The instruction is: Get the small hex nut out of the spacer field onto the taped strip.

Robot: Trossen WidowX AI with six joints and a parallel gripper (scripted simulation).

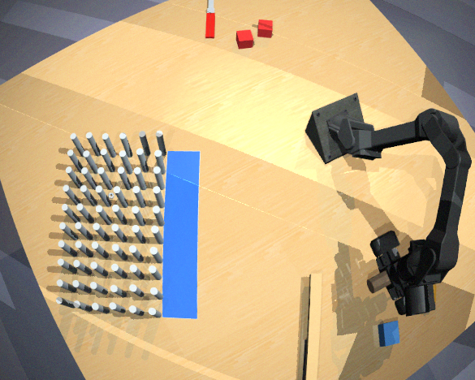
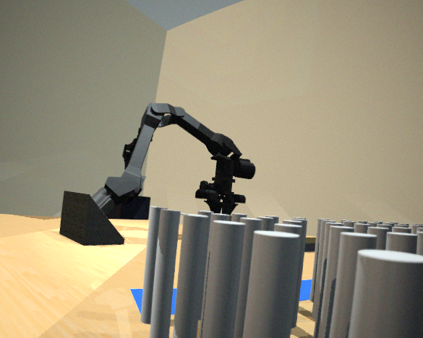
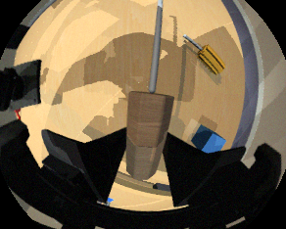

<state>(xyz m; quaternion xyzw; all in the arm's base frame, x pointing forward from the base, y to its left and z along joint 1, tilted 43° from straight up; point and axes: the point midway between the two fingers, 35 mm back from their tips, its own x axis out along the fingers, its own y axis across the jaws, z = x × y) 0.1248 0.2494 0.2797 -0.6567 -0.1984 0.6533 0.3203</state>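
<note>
The thin metal hook tool lies 100 mm behind my gripper tip, 20 mm to the left of it and 10 mm above it. Also, from my gripper tip: blue taped strip (360 mm to the right, 330 mm ahead, 60 mm below); then blue block (130 mm to the left, 50 mm ahead, 40 mm below); then yellow-handled screwdriver (110 mm to the left, 110 mm behind, 40 mm below).
</note>
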